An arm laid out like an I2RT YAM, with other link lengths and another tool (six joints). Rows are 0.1 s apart.
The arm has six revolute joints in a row. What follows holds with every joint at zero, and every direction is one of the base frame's.
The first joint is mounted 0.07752 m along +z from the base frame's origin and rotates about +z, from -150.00 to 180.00 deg.
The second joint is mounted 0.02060 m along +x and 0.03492 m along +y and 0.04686 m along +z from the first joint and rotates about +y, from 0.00 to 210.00 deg.
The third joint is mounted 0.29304 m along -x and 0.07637 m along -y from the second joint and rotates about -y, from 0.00 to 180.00 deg.
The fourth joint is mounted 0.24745 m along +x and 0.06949 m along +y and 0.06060 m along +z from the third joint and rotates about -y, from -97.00 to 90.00 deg.
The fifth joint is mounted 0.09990 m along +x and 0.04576 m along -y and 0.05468 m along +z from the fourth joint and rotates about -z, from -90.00 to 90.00 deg.
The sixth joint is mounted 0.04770 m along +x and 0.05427 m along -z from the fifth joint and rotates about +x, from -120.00 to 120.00 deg.
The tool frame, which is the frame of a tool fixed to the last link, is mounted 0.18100 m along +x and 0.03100 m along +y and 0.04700 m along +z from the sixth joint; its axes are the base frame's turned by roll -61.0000, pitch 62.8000 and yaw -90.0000 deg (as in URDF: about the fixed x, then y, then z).
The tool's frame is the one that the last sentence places.
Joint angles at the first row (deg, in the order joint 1, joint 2, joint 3, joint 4, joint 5, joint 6):
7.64, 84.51, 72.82, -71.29, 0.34, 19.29
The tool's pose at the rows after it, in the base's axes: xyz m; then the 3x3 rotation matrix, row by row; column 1 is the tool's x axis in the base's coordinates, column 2 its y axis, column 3 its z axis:
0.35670, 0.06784, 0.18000; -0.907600, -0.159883, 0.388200; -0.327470, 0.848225, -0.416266; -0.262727, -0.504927, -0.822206
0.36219, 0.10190, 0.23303; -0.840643, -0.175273, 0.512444; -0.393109, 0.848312, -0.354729; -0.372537, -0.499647, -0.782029
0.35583, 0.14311, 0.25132; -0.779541, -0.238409, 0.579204; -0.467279, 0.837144, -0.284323; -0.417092, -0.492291, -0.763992
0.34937, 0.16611, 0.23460; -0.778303, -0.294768, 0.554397; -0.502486, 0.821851, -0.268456; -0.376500, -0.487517, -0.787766
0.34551, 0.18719, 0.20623; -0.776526, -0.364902, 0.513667; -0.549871, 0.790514, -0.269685; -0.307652, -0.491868, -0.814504
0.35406, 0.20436, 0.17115; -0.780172, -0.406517, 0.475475; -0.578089, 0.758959, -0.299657; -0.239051, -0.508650, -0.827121
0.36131, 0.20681, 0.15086; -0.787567, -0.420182, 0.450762; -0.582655, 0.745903, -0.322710; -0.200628, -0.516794, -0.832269
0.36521, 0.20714, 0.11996; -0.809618, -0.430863, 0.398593; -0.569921, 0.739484, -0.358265; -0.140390, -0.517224, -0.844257
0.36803, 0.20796, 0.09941; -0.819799, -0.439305, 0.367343; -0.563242, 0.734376, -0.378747; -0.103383, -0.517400, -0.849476
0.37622, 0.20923, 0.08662; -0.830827, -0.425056, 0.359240; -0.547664, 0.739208, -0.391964; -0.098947, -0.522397, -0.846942
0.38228, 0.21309, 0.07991; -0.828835, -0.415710, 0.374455; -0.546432, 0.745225, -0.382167; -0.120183, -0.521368, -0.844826
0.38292, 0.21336, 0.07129; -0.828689, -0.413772, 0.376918; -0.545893, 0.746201, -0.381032; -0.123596, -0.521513, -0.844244
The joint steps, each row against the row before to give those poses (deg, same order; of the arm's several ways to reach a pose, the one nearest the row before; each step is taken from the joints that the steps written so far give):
4.00, -3.06, 10.36, -5.00, 0.04, 0.00
4.92, -1.64, 6.95, -1.88, 0.00, 0.02
6.25, -0.35, 2.07, 0.35, 0.00, 0.50
3.71, 2.19, -0.37, -0.09, -0.02, 1.53
3.06, 3.95, -0.50, 0.22, 0.00, 0.42
2.23, 5.71, -0.31, 1.97, 1.09, 0.85
0.00, 3.21, -0.11, 1.09, 0.44, 0.00
0.00, 3.91, -1.03, 1.38, 0.13, 1.29
0.00, 2.76, -0.52, 1.11, 0.05, 0.63
-0.06, 1.79, -0.57, 2.08, 0.43, 1.03
0.00, 0.11, -1.81, 3.15, -0.02, 0.00
0.00, 0.02, -1.99, 2.20, 0.02, 0.02

